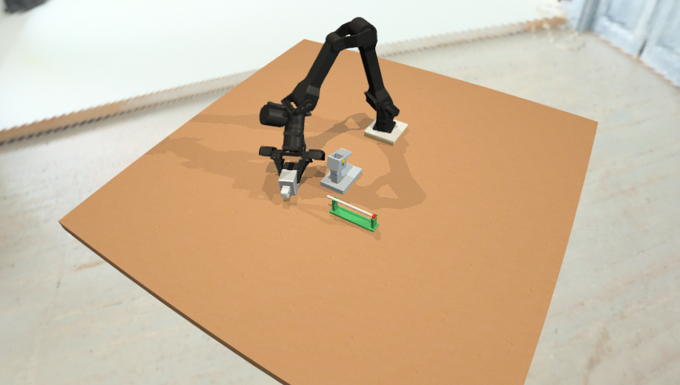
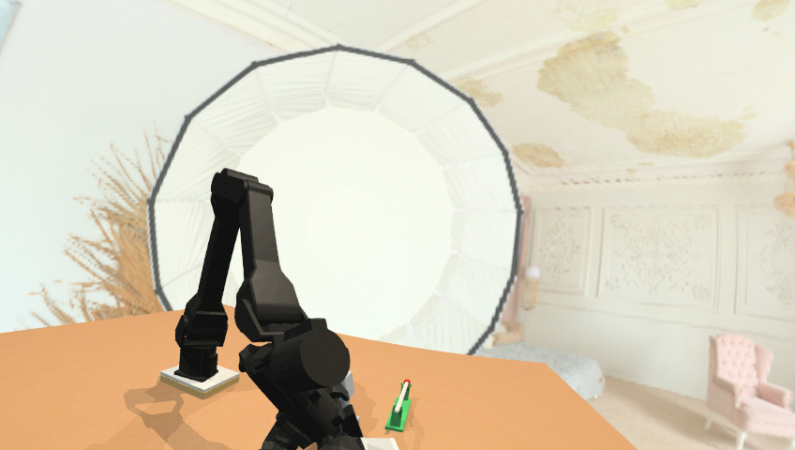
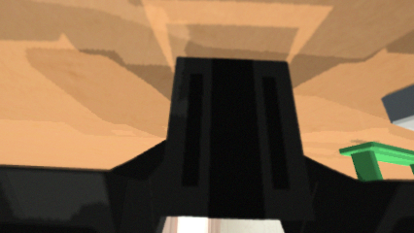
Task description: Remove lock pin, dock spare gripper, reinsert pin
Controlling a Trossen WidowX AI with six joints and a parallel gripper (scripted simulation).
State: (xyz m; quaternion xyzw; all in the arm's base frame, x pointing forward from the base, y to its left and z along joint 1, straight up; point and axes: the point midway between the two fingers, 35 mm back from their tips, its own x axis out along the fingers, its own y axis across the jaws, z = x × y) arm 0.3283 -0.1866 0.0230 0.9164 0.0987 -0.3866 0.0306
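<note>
My gripper tip is 13 cm to the right of the grey mount, 8 cm past it and 3 cm below it. Round my gripper tip: spare gripper 1 cm ahead, 1 cm above; green pin rest 22 cm to the left, 5 cm ahead.
</note>
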